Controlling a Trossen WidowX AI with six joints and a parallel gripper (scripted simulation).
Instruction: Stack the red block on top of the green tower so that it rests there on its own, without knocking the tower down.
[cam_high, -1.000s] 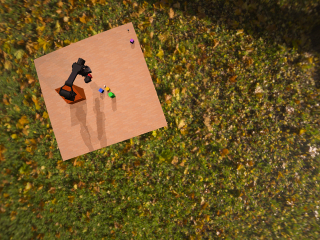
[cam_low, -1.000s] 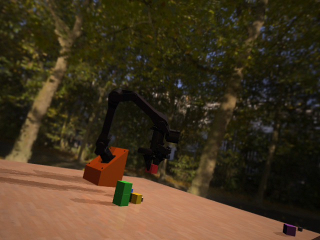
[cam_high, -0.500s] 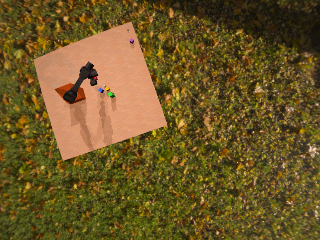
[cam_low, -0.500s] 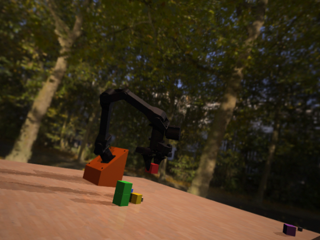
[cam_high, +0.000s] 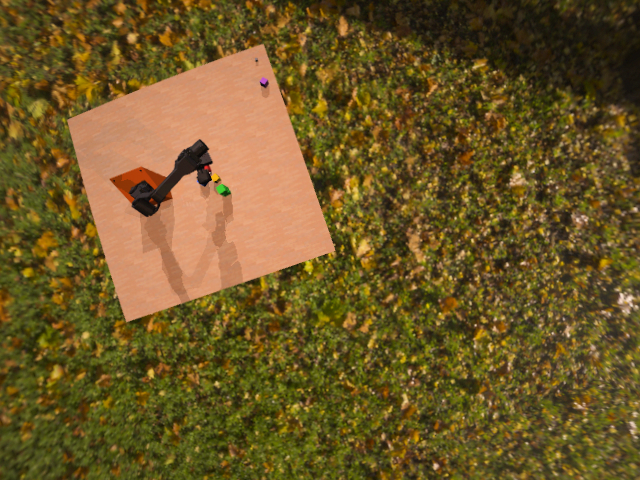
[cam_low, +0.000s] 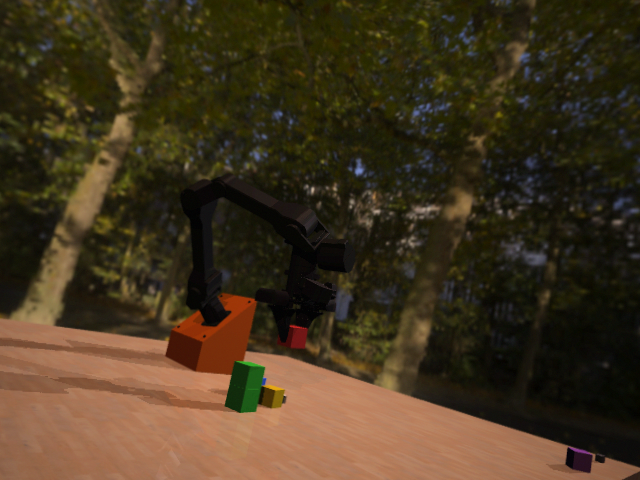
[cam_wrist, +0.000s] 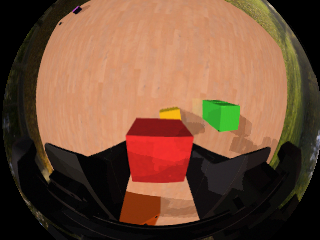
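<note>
My gripper tip is 110 mm above the yellow block and 20 mm to the left of it. Round my gripper tip: small white piece 120 mm below, 30 mm to the left, 30 mm behind; then blue block 110 mm below, 80 mm behind; then red block 10 mm above.
</note>
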